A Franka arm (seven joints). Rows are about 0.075 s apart.
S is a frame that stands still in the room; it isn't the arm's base.
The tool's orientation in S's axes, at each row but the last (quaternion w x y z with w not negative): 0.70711 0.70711 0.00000 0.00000; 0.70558 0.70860 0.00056 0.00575; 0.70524 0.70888 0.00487 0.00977; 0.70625 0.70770 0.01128 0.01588; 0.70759 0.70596 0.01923 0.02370
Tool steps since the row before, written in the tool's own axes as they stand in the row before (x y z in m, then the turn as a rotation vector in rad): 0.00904 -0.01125 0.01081 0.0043 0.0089 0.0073; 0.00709 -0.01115 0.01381 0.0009 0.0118 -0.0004; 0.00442 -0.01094 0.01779 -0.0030 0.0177 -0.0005; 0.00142 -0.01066 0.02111 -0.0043 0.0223 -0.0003; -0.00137 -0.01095 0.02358 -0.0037 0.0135 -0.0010
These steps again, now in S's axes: 0.00904 -0.01081 -0.01125 0.0043 -0.0073 0.0089; 0.00729 -0.01370 -0.01116 0.0008 0.0004 0.0118; 0.00486 -0.01764 -0.01100 -0.0031 0.0003 0.0177; 0.00230 -0.02102 -0.01069 -0.0045 0.0001 0.0223; 0.00013 -0.02364 -0.01090 -0.0038 0.0008 0.0135
